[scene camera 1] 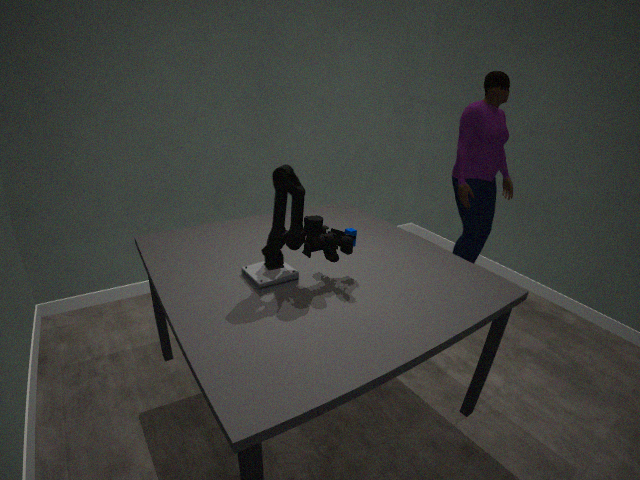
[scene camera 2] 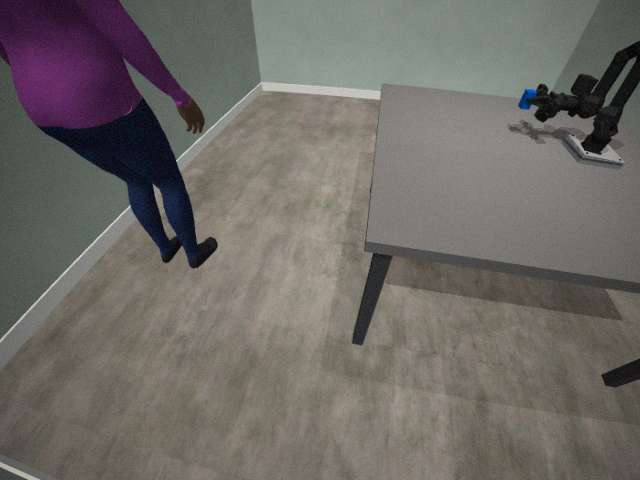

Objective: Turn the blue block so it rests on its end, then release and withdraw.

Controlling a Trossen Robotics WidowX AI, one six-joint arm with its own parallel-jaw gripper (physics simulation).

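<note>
The blue block (scene camera 1: 351,233) (scene camera 2: 526,99) is held in the air above the table, its long side close to upright in the scene camera 2 view. My gripper (scene camera 1: 347,240) (scene camera 2: 531,100) is shut on the blue block and reaches out roughly level from the arm. The fingers cover part of the block in both views. The arm's shadow lies on the table below, apart from the block.
The arm's white base plate (scene camera 1: 261,279) (scene camera 2: 584,153) sits on the grey table (scene camera 1: 310,361) (scene camera 2: 465,206). A person in a purple top (scene camera 1: 480,144) (scene camera 2: 77,72) stands on the floor beyond the table's edge, apart from the arm.
</note>
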